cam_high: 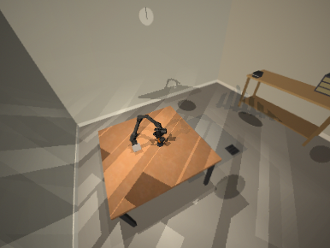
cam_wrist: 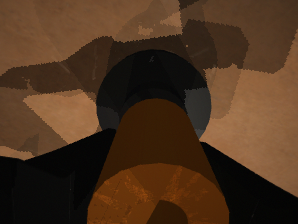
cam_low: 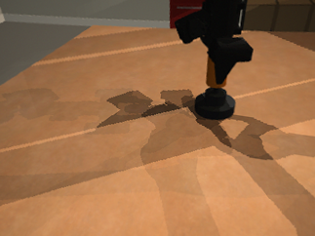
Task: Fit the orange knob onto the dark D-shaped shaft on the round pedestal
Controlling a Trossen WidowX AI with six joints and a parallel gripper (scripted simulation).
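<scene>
My gripper tip is 20 mm below the orange knob. The rest, counted from my gripper tip: dark round pedestal 40 mm below.
</scene>
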